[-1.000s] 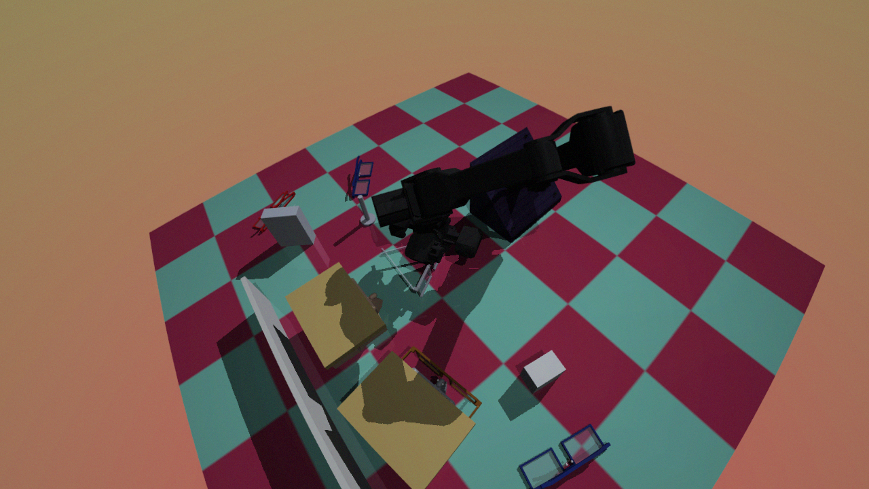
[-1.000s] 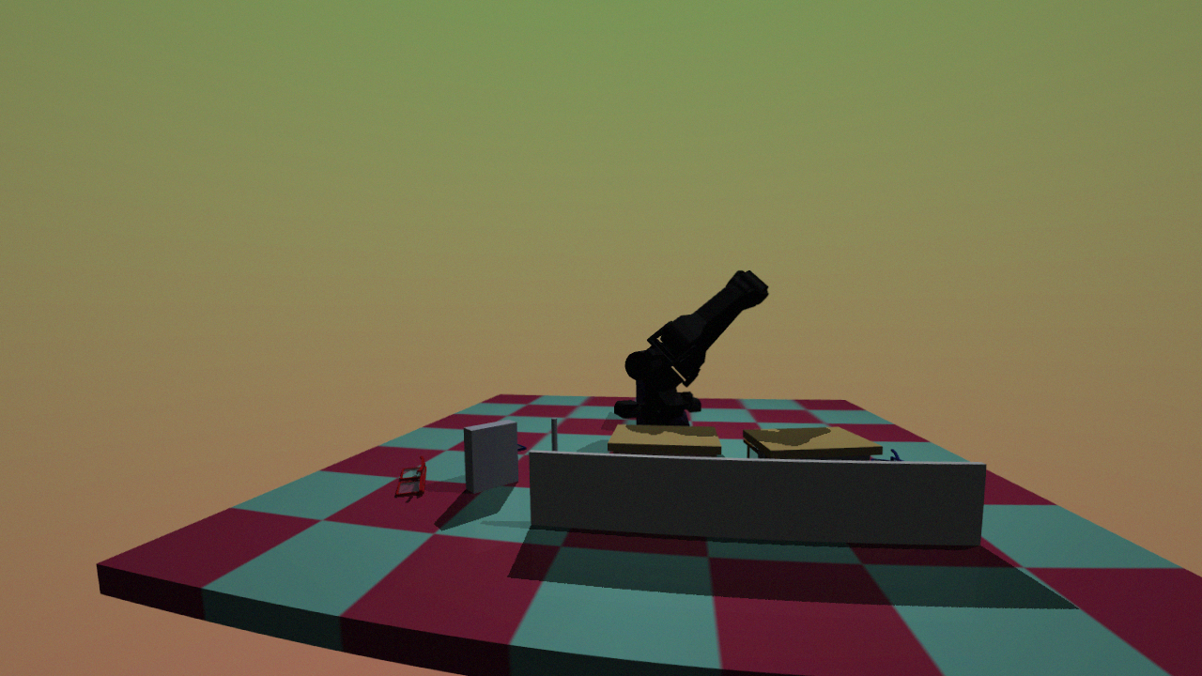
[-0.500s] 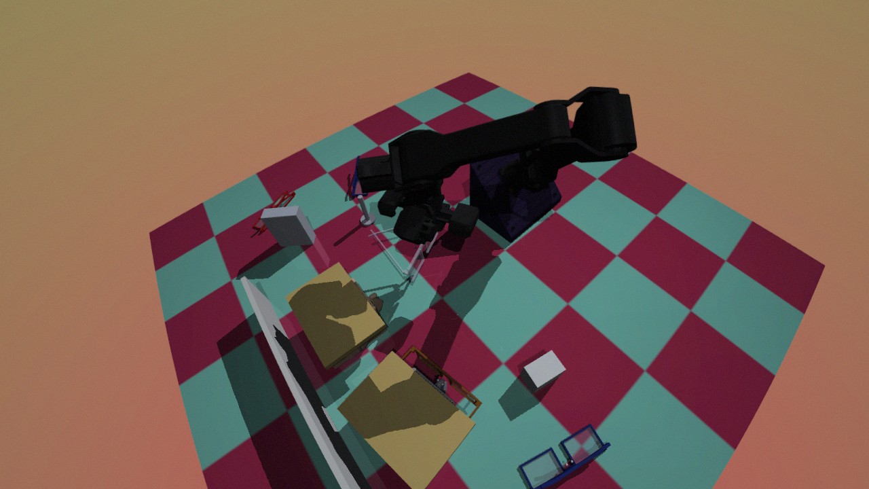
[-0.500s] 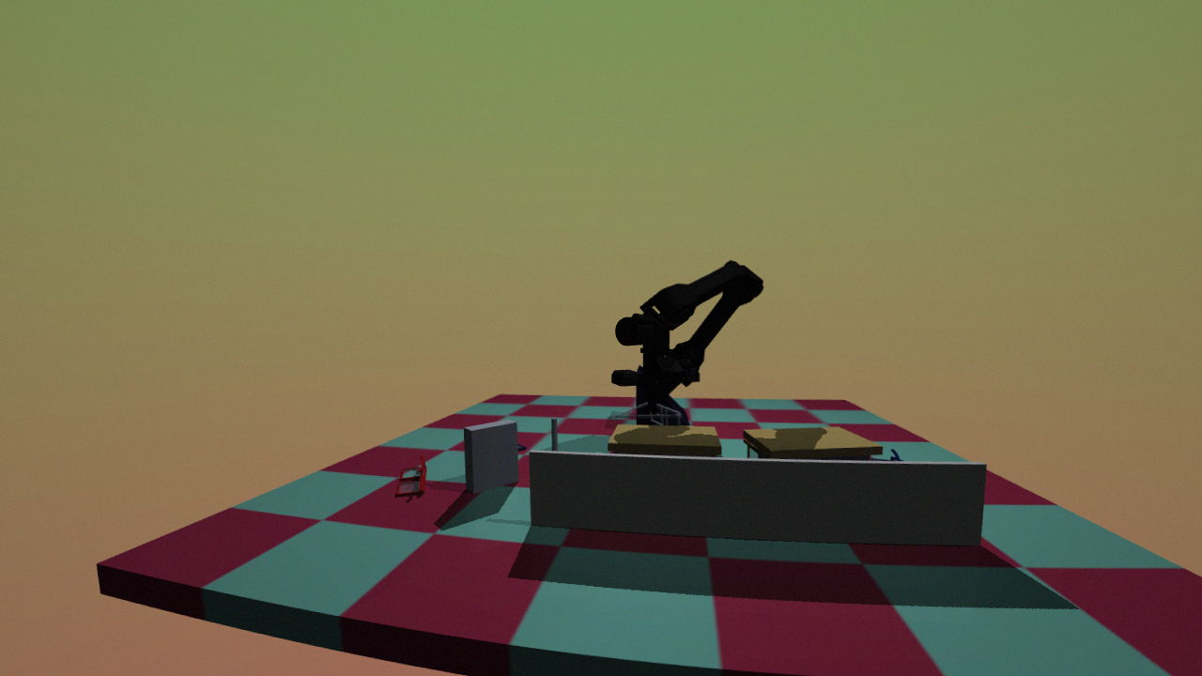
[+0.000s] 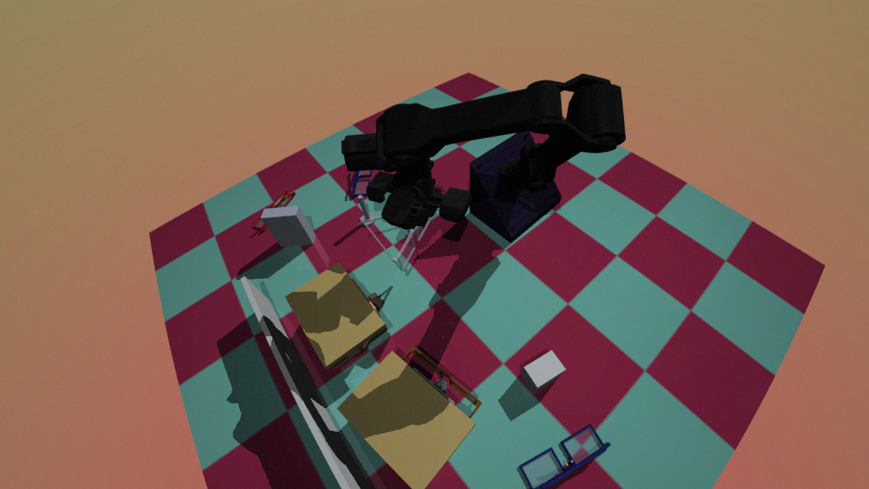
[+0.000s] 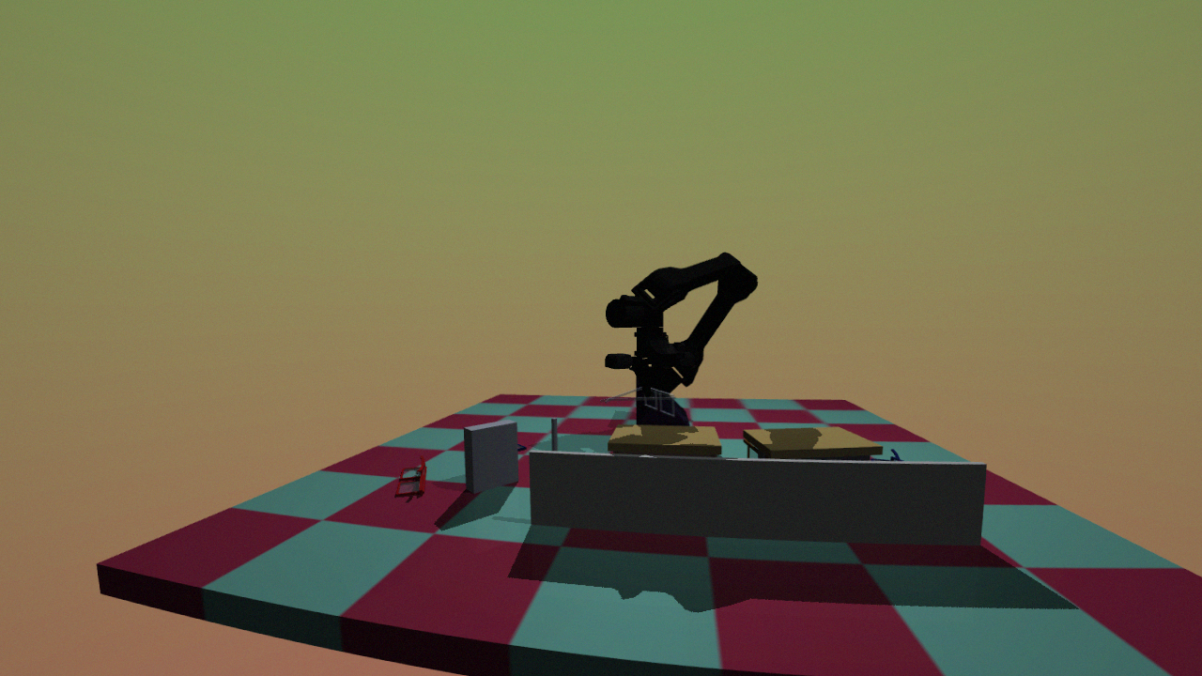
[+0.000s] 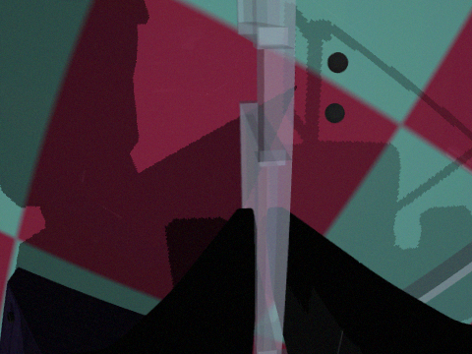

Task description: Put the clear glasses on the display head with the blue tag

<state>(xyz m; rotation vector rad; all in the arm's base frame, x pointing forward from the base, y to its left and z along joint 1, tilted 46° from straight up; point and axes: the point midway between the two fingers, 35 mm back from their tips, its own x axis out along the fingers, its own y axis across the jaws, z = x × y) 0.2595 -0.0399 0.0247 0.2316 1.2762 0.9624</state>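
Right now the stand is 40 mm ahead of my gripper tip, 200 mm to the right of it and 100 mm below it. From my gripper tip the other things lie so: long grey wall: 350 mm ahead, 150 mm to the left, 70 mm below; grey block: 210 mm ahead, 270 mm to the right, 70 mm below; skin-coloured display head: 210 mm ahead, 40 mm to the left, 60 mm below.
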